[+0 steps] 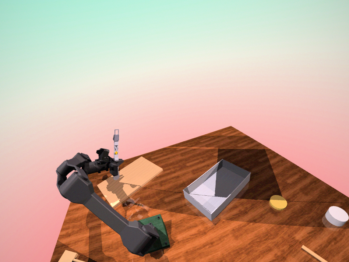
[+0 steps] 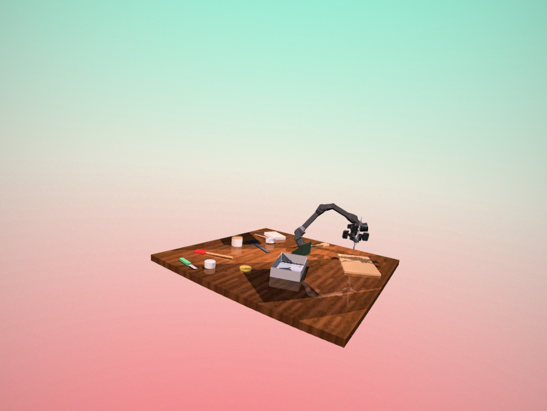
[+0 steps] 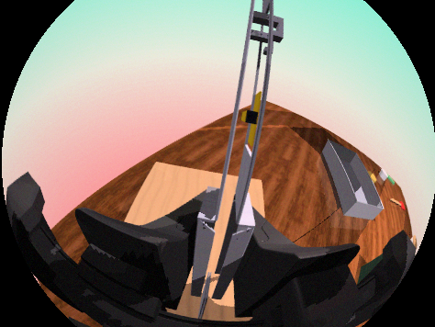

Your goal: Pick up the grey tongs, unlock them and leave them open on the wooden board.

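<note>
My gripper tip is now 1 cm past the wooden board, 3 cm to the right of it and 16 cm above it. Round my gripper tip: red spatula 48 cm ahead, 88 cm to the right, 16 cm below; grey roasting tin 38 cm ahead, 33 cm to the right, 14 cm below; yellow lock piece 2 cm behind, 1 cm to the right, 6 cm above.
</note>
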